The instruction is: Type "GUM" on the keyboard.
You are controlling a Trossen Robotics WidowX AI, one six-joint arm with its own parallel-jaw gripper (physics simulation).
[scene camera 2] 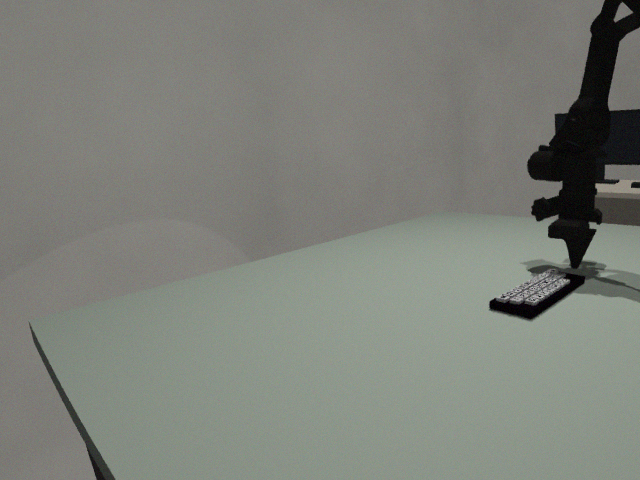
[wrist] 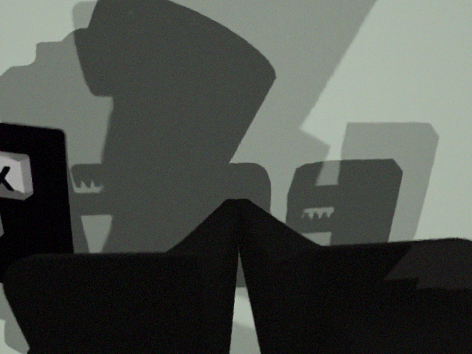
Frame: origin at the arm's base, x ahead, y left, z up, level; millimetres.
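Seen in the pictures: gripper, fingertip midpoint: (scene camera 2: 574, 268) (wrist: 236, 209).
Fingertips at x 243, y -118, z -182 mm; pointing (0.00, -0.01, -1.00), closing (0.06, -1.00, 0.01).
Observation:
Pixels of each thing's top centre, then the offset from my fingertips to it. "spot": a spot on its surface instead. Level surfaces: height alone.
- black keyboard, middle of its top: (scene camera 2: 541, 284) dx +6, dy +169, dz +14 mm
- X key, surface spot: (wrist: 14, 176) spot: dx +18, dy +76, dz +14 mm
- pale green table, its level: dz -3 mm
The black keyboard (scene camera 2: 560, 297) (wrist: 45, 200) with three rows of pale keys lies on the table at the right in the scene view. In the wrist view its end shows at the left edge, with the X key (wrist: 14, 176) and a sliver of another key below it; the G, U and M keys do not show there. My gripper (scene camera 2: 574, 267) (wrist: 236, 209) is shut and empty, pointing down. In the wrist view its tips are to the right of the keyboard's end, over shaded table. Its exact height above the table is hard to tell.
The pale green table (scene camera 2: 310, 361) has its left edge at the lower left of the scene view. Dark arm shadows fall on it around the gripper. A dark monitor (scene camera 2: 622, 136) stands on a separate desk (scene camera 2: 617, 209) in the background, behind the arm.

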